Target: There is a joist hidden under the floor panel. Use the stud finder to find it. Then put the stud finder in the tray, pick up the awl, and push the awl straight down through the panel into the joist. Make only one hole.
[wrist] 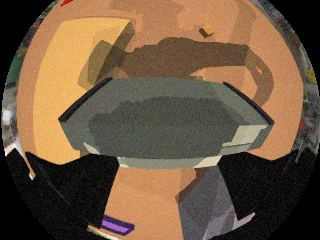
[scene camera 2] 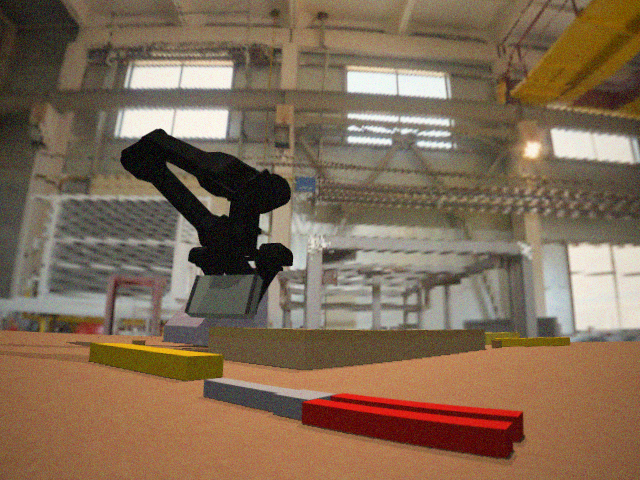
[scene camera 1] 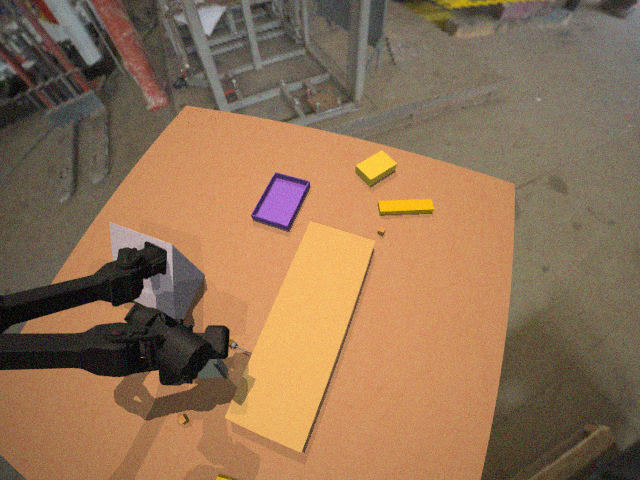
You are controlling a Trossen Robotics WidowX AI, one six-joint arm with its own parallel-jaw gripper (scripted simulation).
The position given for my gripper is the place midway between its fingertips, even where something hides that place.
Observation:
In view: my gripper (scene camera 2: 234, 304), a stud finder (wrist: 145, 122), a yellow bar (scene camera 2: 187, 365), a yellow bar (scene camera 1: 412, 206), a yellow block (scene camera 1: 377, 166) and a grey-and-red bar (scene camera 2: 475, 430).
My gripper shows as well in the wrist view (wrist: 170, 147) and in scene camera 1 (scene camera 1: 199, 350). The wrist view does not show the yellow block, which is hidden by my gripper. Scene camera 1 does not show the grey-and-red bar: it is out of frame.

